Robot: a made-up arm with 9 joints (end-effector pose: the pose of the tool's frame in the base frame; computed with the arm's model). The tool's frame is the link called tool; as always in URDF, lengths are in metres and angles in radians. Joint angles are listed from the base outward.
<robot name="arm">
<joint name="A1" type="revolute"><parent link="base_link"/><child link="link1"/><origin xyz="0.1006 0.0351 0.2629"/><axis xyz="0 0 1"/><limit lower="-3.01" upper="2.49"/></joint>
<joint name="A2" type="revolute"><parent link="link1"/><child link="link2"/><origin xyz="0.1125 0.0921 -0.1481"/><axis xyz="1 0 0"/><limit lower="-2.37" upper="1.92"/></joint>
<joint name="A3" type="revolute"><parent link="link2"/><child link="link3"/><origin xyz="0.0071 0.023 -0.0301"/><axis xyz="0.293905 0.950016 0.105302"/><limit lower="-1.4" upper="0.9"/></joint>
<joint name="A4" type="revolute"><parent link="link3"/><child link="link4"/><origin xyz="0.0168 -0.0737 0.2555"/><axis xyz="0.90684 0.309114 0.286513"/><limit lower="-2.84" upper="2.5"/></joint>
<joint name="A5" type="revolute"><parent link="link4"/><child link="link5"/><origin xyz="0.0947 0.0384 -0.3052"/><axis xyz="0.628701 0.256 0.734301"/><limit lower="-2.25" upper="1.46"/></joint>
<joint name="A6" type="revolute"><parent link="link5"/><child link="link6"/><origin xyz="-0.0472 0.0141 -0.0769"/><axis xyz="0 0 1"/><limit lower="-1.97" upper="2.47"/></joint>
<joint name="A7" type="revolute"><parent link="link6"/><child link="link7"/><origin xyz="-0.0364 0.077 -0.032"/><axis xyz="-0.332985 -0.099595 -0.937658"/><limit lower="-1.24" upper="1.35"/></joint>
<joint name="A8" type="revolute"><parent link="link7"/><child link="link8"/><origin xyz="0.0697 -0.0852 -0.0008"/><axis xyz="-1 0 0"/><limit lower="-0.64" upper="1.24"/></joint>
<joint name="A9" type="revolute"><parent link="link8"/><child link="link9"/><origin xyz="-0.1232 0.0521 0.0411"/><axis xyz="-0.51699 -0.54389 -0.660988"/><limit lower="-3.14" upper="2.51"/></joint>
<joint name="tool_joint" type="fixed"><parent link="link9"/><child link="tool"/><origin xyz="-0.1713 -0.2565 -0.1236" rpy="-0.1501 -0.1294 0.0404"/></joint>
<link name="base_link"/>
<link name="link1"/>
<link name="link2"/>
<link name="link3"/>
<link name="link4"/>
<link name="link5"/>
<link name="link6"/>
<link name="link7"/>
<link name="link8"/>
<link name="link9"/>
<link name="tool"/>
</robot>
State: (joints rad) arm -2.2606 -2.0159 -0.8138 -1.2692 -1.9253 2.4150 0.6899 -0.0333 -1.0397
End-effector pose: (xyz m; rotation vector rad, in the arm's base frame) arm 0.5381 0.0375 0.1757 1.6851 -1.4253 0.3725
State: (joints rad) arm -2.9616 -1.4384 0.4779 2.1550 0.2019 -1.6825 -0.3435 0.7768 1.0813
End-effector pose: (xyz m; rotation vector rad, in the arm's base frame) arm 0.1123 -0.7114 0.3917 -1.4394 -1.6785 1.6620
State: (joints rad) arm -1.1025 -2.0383 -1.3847 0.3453 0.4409 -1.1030 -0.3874 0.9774 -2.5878
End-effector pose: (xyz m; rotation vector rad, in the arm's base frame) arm 0.0746 -0.2800 0.3487 -0.3065 1.9401 -0.6293
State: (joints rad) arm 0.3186 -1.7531 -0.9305 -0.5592 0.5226 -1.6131 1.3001 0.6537 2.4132
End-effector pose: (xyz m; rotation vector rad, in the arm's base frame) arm 0.6319 0.2138 0.0787 0.1245 -0.1177 1.8447
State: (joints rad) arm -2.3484 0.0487 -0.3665 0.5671 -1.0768 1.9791 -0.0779 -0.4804 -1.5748
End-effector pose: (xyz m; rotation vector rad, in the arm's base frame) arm -0.0420 -0.1564 -0.2235 1.2323 0.0846 0.1524
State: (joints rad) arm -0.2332 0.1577 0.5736 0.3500 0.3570 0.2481 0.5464 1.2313 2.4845
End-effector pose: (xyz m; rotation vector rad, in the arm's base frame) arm -0.1523 0.0828 0.0477 -1.7674 -1.5198 -0.8036
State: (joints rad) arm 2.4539 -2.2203 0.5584 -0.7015 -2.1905 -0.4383 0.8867 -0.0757 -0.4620
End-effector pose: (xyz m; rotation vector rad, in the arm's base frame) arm -0.0391 0.1269 0.8058 -1.6533 1.3389 0.8723
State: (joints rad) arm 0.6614 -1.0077 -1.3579 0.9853 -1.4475 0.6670 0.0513 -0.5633 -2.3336
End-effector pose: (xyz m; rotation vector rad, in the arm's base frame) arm 0.4624 0.0850 -0.2385 -0.8177 1.0030 2.0799
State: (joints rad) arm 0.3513 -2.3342 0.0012 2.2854 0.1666 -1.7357 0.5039 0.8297 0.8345
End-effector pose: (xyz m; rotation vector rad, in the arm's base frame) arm -0.0528 0.7252 -0.3828 2.6367 -1.2572 1.1189
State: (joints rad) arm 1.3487 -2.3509 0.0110 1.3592 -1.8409 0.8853 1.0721 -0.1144 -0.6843
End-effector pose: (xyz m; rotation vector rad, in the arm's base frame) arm -0.0051 -0.3407 -0.1820 -1.6296 -1.6144 -0.0408
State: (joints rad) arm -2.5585 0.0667 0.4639 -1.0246 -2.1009 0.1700 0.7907 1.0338 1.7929
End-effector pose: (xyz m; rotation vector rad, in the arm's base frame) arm -0.3294 0.3337 -0.3545 -0.0153 -0.9891 -2.1204
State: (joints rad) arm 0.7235 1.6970 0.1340 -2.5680 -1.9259 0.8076 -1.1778 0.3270 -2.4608
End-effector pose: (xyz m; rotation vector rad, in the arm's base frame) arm 0.2974 -0.4492 -0.1218 0.5039 1.8604 0.0724
